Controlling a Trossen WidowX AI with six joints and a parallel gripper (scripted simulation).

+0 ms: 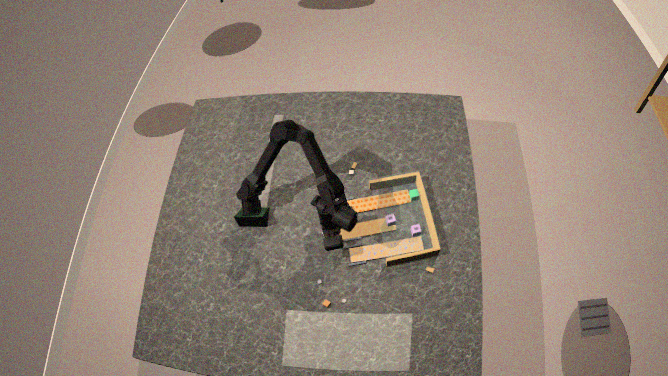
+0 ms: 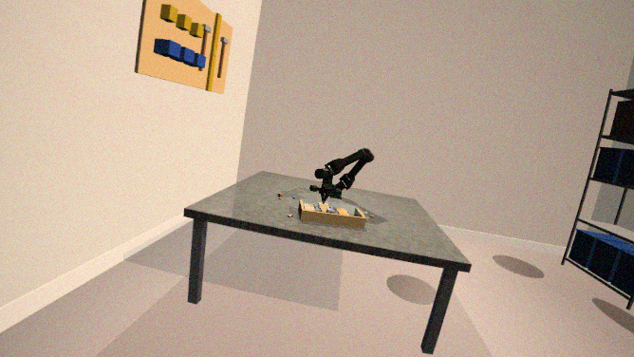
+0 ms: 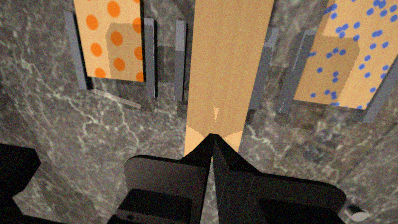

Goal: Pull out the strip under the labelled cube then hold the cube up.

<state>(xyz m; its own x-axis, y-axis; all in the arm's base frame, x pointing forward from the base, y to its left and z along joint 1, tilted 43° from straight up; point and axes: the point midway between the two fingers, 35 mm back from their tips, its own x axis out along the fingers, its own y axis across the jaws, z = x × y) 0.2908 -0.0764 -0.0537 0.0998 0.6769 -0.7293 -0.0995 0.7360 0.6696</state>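
Right now my gripper tip is 100 mm short of the plain strip and 10 mm to the right of it.
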